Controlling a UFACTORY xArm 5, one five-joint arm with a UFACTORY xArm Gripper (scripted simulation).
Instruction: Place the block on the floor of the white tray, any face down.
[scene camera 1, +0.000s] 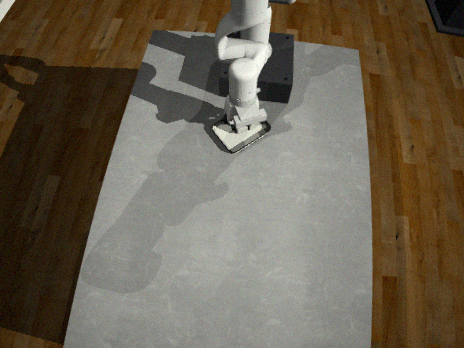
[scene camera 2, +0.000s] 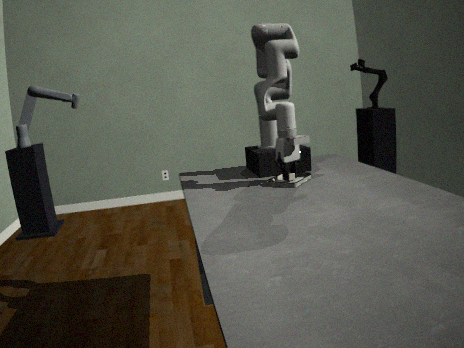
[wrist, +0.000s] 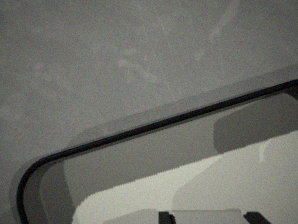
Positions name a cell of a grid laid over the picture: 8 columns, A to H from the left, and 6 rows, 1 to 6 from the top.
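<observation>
There's a white tray (scene camera 1: E3) that I can see, and the tray is there in the wrist view (wrist: G5) as well.
</observation>
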